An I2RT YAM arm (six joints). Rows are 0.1 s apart.
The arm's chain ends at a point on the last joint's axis. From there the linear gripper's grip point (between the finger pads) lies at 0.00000 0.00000 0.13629 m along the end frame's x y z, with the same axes.
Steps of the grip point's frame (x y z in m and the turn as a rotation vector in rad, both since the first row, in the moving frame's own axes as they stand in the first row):
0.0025 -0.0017 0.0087 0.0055 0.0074 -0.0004
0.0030 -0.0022 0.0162 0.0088 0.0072 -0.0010
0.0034 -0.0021 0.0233 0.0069 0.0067 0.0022
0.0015 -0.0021 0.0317 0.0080 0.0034 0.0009
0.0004 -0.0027 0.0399 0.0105 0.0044 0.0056
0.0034 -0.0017 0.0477 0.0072 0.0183 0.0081
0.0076 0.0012 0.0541 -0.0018 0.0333 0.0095
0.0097 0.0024 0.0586 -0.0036 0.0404 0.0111
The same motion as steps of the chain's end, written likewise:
0.0015 -0.0010 0.0087 0.0055 0.0074 -0.0004
0.0020 -0.0010 0.0162 0.0088 0.0072 -0.0010
0.0025 -0.0012 0.0233 0.0069 0.0067 0.0022
0.0010 -0.0010 0.0317 0.0080 0.0034 0.0009
-0.0002 -0.0013 0.0399 0.0105 0.0044 0.0056
0.0009 -0.0007 0.0477 0.0072 0.0183 0.0081
0.0031 0.0009 0.0542 -0.0018 0.0333 0.0095
0.0042 0.0019 0.0587 -0.0036 0.0404 0.0111

